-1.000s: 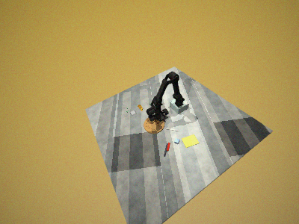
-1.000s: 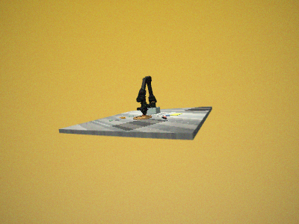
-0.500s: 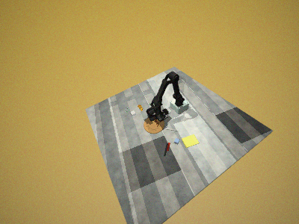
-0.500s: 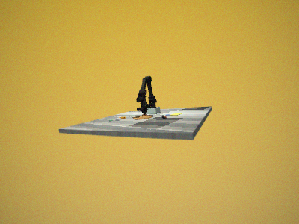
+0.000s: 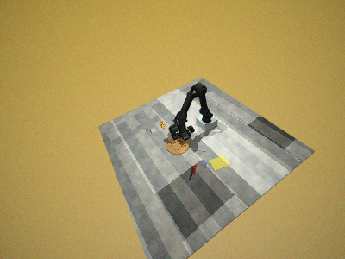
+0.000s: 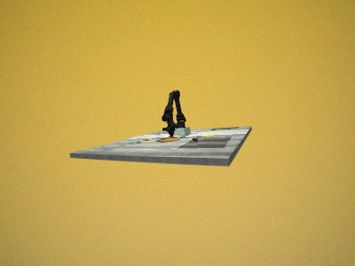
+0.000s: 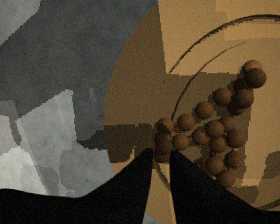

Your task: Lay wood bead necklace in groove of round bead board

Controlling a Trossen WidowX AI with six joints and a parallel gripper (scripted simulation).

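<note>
Now: gripper tip 6 cm short of the round bead board, 2 cm to the right of it and 1 cm above it. From my gripper tip the other things lie so: thin grey stick (6 cm behind, 14 cm to the left, 1 cm below); then red-handled tool (6 cm ahead, 29 cm to the left, 1 cm below); then small blue block (4 cm behind, 26 cm to the left, 1 cm below).
</note>
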